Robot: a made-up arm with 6 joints.
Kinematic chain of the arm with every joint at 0, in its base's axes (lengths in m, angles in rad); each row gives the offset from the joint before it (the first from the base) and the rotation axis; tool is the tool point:
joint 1: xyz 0 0 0.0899 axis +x
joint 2: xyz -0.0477 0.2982 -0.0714 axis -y
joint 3: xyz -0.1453 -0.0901 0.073 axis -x
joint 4: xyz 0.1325 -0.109 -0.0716 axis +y
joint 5: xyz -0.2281 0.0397 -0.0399 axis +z
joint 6: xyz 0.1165 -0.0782 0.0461 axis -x
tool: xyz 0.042 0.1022 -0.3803
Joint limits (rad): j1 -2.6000..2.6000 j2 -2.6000..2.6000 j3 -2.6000..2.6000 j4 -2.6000..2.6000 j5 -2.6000..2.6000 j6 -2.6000..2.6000
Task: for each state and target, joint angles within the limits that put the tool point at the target. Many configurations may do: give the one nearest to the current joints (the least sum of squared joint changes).
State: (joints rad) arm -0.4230 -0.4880 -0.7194 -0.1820 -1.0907 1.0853
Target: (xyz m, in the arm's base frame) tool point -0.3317 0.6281 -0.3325
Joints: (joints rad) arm 0.0240 -0.3026 -1.2082 -0.5375 -1.0850 0.7287
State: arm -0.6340 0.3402 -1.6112 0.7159 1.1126 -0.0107
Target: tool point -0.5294 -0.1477 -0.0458
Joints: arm -1.1348 0.5547 -1.6912 0.9805 1.5373 -0.5455
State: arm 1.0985 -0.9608 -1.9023 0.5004 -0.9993 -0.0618
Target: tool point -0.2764 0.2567 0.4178
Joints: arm 0.7985 -0.8940 -1.3810 0.9903 -1.1627 -0.5130
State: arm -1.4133 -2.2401 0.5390 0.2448 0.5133 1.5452
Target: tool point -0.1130 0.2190 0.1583
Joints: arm -1.6497 -2.5071 0.1022 0.5708 0.5521 0.9184
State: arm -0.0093 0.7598 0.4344 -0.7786 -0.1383 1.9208
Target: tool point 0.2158 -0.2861 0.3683
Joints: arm -0.8630 1.1905 0.2594 -1.5050 -0.6613 1.3760
